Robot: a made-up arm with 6 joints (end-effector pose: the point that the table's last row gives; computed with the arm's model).
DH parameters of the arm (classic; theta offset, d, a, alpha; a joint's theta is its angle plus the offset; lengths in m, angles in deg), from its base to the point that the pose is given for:
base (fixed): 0 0.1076 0 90
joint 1: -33.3 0 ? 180
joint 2: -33.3 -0.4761 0.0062 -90
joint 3: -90 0.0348 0.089 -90
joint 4: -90 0.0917 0.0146 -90
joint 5: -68.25 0 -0.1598 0
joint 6: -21.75 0.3 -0.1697 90
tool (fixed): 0 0.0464 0 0
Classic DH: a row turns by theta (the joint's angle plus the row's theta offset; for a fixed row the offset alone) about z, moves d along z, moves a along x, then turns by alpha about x.
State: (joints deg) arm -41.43 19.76 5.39 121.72 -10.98 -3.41
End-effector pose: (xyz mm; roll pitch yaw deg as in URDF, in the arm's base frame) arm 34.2 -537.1 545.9 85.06 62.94 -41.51
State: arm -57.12 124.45 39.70 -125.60 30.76 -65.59
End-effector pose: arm 162.0 -399.1 542.4 59.26 -20.96 -169.70
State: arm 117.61 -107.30 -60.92 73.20 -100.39 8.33
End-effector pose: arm 395.9 -213.9 169.8 -53.37 51.49 -127.13
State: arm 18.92 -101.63 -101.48 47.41 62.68 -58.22
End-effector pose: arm -345.8 -591.9 -124.1 -74.44 11.10 79.75
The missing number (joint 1, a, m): -0.1293
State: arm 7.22 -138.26 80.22 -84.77 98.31 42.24
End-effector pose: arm -241.5 -750.7 633.9 109.60 22.33 44.95
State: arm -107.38 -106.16 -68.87 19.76 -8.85 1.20
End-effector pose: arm -309.7 -570.1 306.8 21.05 -6.70 66.13
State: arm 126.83 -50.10 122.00 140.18 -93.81 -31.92
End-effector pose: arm -25.3 -601.8 -432.2 -121.17 -37.99 77.94
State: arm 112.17 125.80 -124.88 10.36 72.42 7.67
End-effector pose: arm -267.2 -564.6 383.0 51.40 62.16 175.10
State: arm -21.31 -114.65 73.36 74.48 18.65 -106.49
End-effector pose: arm -320.3 -326.6 416.5 148.10 67.78 -124.44
